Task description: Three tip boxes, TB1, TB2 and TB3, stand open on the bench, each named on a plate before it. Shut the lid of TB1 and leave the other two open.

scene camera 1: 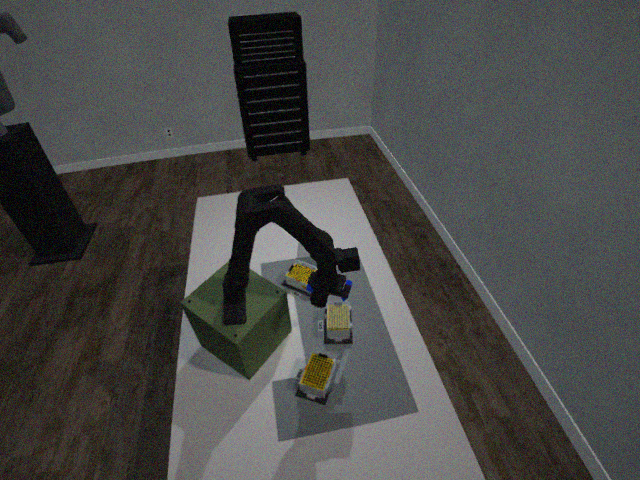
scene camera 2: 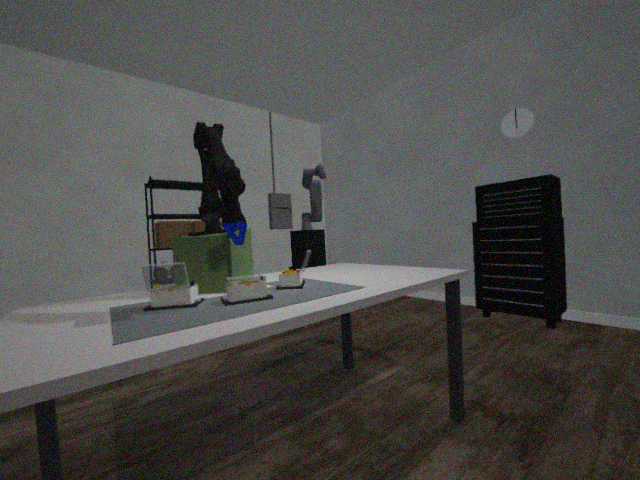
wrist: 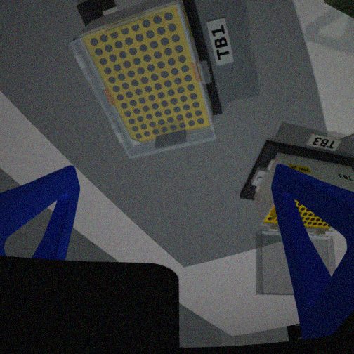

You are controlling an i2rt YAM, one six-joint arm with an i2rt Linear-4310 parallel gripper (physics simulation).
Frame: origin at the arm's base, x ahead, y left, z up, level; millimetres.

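Seen in the pictures: gripper, fingertip midpoint: (scene camera 1: 330,296) (scene camera 2: 239,244); arm's base, origin of the base link: (scene camera 1: 235,298) (scene camera 2: 213,233).
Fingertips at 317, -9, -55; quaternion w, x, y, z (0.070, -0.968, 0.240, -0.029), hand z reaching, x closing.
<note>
Offsets run from my fingertips to a thing's top centre, as dx, dy, dz. "pt": to the spot under its first point. Level surfaces: height alone.
TB1 @[+16, +5, -109] (scene camera 1: 338,321) (scene camera 2: 246,290) (wrist: 150,80) is the middle box. Its clear lid lies down over the yellow rack; whether it is latched cannot be told. TB3 (scene camera 1: 298,275) (scene camera 2: 290,279) (wrist: 300,215) stands at the far end, its clear lid @[pt +23, +267, -71] (scene camera 2: 307,258) (wrist: 274,270) tipped open. The third box, TB2 @[-93, -192, -121] (scene camera 1: 316,374) (scene camera 2: 169,295), stands at the near end in scene camera 1, its clear lid (scene camera 2: 175,273) raised; its plate cannot be read. My gripper (scene camera 1: 329,290) (scene camera 2: 236,240) (wrist: 175,175) is open and empty, above the bench between TB1 and TB3, clear of both.
The boxes stand on a grey mat @[dz -187] (scene camera 1: 382,382) (scene camera 2: 134,328) on the white bench @[dz -190] (scene camera 1: 232,439) (scene camera 2: 413,276). The arm is mounted on a green block (scene camera 1: 263,330) (scene camera 2: 201,263) beside the mat. A black drawer cabinet (scene camera 1: 272,64) (scene camera 2: 553,248) stands beyond the bench.
</note>
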